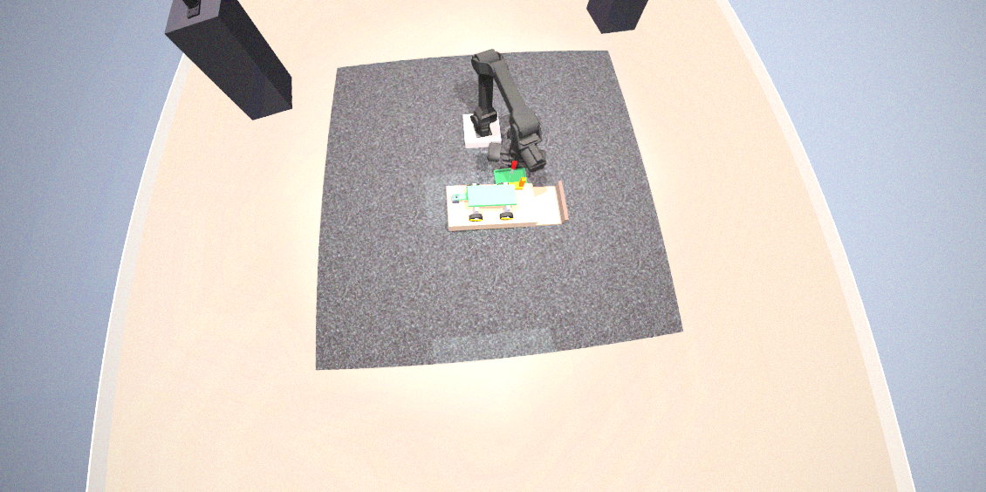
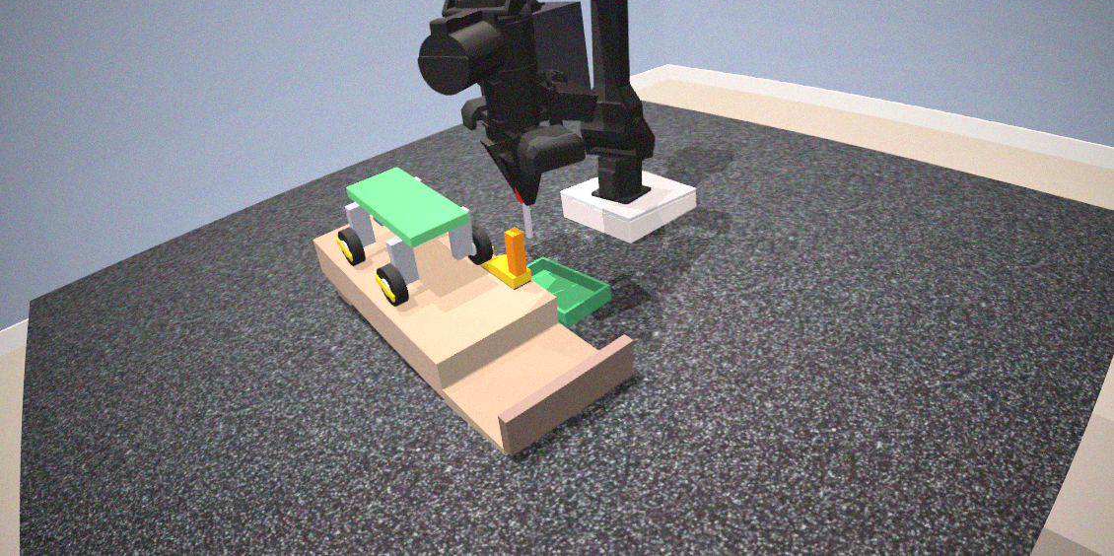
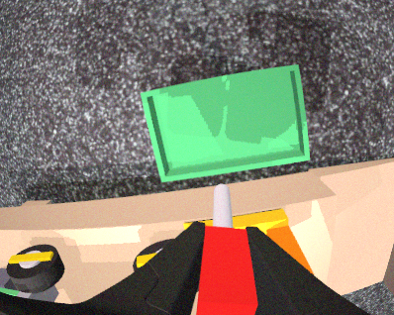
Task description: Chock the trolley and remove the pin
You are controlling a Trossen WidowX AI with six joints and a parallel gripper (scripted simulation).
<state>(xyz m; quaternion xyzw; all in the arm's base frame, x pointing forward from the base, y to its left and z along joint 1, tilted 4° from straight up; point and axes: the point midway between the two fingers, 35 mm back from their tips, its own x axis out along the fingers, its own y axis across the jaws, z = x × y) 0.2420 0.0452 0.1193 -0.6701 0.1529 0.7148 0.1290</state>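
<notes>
The green tray is 20 mm behind my gripper tip and 140 mm below it. The rest, counted from my gripper tip: green-topped trolley (90 mm ahead, 110 mm to the right, 20 mm below); red-headed stop pin (right at my gripper tip); yellow chock (40 mm ahead, 50 mm below).
</notes>
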